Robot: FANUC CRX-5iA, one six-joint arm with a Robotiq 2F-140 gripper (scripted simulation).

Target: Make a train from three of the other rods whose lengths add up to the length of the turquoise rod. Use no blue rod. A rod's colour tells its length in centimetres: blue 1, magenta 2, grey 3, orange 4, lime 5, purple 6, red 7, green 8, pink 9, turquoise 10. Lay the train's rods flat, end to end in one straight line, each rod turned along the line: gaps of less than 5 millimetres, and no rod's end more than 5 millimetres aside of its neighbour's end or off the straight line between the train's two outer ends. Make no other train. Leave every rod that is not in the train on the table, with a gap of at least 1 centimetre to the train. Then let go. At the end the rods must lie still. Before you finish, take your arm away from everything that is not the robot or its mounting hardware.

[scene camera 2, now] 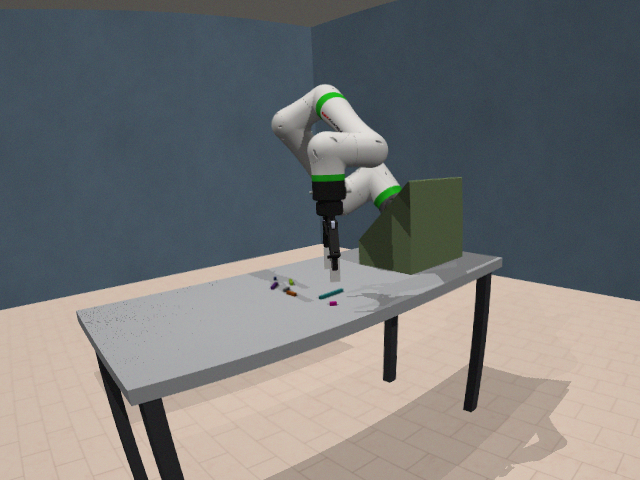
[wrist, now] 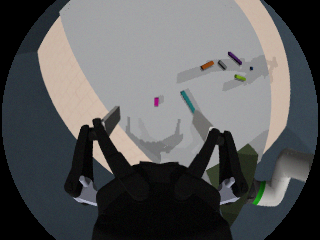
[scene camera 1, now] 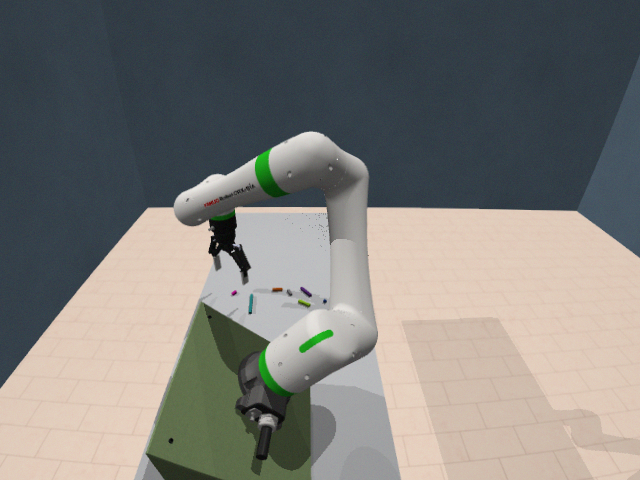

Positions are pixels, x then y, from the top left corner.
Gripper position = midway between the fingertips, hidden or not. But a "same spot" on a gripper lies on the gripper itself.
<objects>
gripper: scene camera 2; wrist; scene camera 1 231, 276
same spot on gripper: (wrist: 79, 184) = (scene camera 2: 328, 226)
</objects>
